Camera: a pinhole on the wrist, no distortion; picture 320 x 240 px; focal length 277.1 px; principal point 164.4 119.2 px. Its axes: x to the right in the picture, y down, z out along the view. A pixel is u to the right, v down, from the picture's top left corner.
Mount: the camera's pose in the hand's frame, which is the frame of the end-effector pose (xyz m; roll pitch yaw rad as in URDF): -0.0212 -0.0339 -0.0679 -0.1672 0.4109 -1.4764
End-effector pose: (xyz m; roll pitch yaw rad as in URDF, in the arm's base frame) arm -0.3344 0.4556 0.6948 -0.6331 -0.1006 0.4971
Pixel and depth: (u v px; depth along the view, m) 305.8 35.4 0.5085
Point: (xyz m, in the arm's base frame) -0.3227 0.2253 1.2266
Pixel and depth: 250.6 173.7 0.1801
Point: -0.2614 0.4054 0.8408
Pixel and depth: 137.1 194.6 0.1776
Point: -0.2885 0.4719 0.8203
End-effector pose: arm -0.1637 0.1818 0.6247 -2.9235 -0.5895 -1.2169
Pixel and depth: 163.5 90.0 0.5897
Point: 0.2638 0.0652 0.3073
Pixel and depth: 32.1 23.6 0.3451
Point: -0.0306 0.1176 0.3190
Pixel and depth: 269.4 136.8 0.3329
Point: 0.1658 0.1655 0.5711
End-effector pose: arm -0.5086 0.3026 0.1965 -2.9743 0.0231 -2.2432
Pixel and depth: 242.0 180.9 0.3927
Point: -0.3646 -0.0025 0.0110
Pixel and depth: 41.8 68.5 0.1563
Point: -0.4525 0.2907 0.0989
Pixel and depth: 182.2 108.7 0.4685
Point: -0.3104 0.0782 -0.1062
